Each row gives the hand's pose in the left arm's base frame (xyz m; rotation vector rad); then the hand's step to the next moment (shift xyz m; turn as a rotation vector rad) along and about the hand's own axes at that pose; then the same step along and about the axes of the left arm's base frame.
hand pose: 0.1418 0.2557 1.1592 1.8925 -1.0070 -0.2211
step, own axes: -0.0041 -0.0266 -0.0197 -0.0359 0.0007 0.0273
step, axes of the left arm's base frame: 0.0224 0.0216 -0.0119 -0.0380 0.0078 -0.0230
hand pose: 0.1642 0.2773 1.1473 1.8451 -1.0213 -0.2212
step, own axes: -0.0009 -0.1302 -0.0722 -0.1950 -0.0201 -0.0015
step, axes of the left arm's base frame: 0.1106 0.0707 -0.0703 -0.1110 0.1462 -0.0688
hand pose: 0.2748 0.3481 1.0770 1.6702 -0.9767 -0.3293
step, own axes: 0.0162 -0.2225 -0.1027 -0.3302 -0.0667 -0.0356
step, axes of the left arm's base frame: 0.1732 0.0658 -0.1612 -0.1523 0.2710 -0.1347
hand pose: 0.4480 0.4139 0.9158 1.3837 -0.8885 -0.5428
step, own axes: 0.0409 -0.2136 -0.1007 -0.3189 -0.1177 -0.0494
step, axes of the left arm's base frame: 0.1395 -0.0025 -0.1948 -0.1262 0.2630 -0.1814
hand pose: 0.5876 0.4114 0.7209 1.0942 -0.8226 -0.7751
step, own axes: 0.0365 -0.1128 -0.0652 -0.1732 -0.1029 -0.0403
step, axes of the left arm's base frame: 0.0596 -0.0334 -0.1168 -0.0619 0.1381 -0.1389
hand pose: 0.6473 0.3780 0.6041 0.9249 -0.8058 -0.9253
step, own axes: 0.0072 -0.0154 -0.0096 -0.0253 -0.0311 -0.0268
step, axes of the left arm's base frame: 0.0066 -0.0083 -0.0164 0.0045 0.0216 -0.0429
